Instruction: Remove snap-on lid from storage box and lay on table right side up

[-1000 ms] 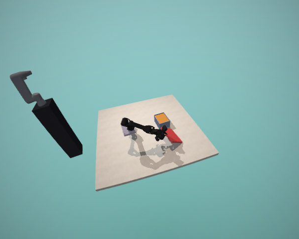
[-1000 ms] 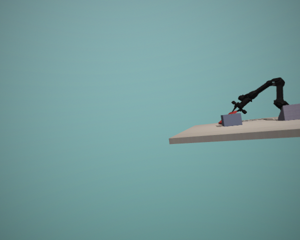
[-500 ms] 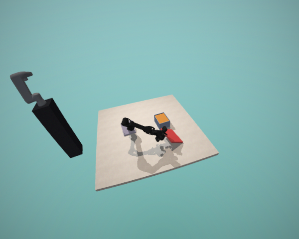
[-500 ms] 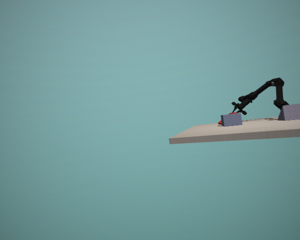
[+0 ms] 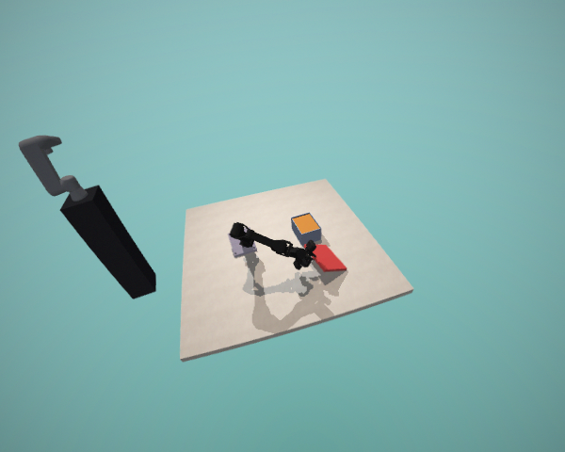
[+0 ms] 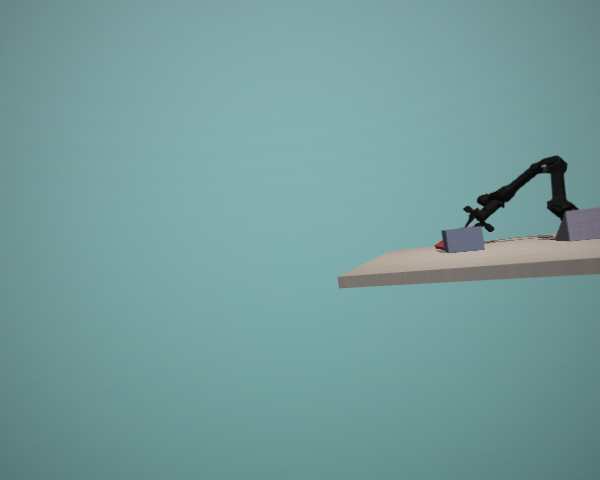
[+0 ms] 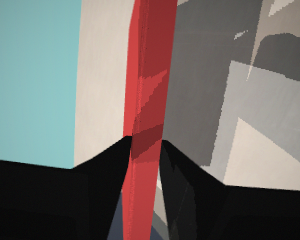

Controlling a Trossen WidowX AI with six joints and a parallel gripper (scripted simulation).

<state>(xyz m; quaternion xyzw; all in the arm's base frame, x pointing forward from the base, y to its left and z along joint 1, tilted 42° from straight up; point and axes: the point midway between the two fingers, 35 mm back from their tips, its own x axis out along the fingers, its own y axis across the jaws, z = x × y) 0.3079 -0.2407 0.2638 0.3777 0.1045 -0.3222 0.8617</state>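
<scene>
The red lid is 7 cm ahead of my gripper tip, 1 cm to the left of it and 4 cm below it. The rest, counted from my gripper tip: storage box 9 cm ahead, 30 cm to the left, 4 cm below.
</scene>
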